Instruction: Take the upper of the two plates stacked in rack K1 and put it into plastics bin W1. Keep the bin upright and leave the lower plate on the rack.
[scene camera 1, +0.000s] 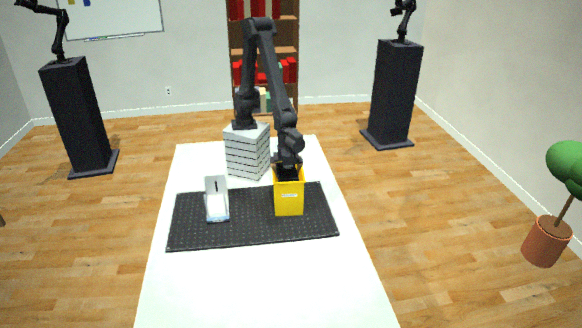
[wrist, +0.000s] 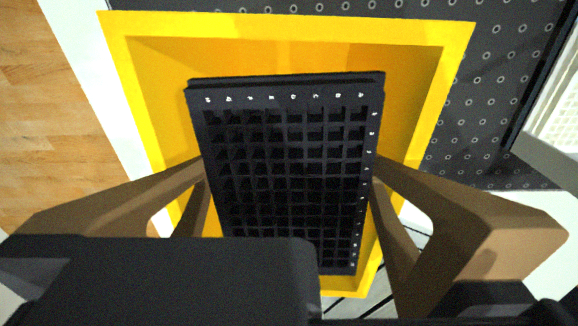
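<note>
My gripper (scene camera 1: 287, 172) (wrist: 289, 161) is shut on the black well plate (wrist: 295, 170), with one finger on each long side. The plate's near end shows dark between the bin's rims in the scene view. The plate is at the mouth of the yellow plastics bin W1 (scene camera 1: 289, 202) (wrist: 280, 26), with yellow walls around it in the wrist view; how deep it sits is hard to tell. The bin stands upright. Rack K1 (scene camera 1: 216, 183) stands to the left in the scene view, with a white plate (scene camera 1: 217, 205) (wrist: 565, 117) in it.
The bin and rack stand on a black perforated mat (scene camera 1: 250, 227) (wrist: 480, 107) on the white table (scene camera 1: 265, 280). The arm's slatted grey pedestal (scene camera 1: 247, 152) stands behind the mat, between rack and bin.
</note>
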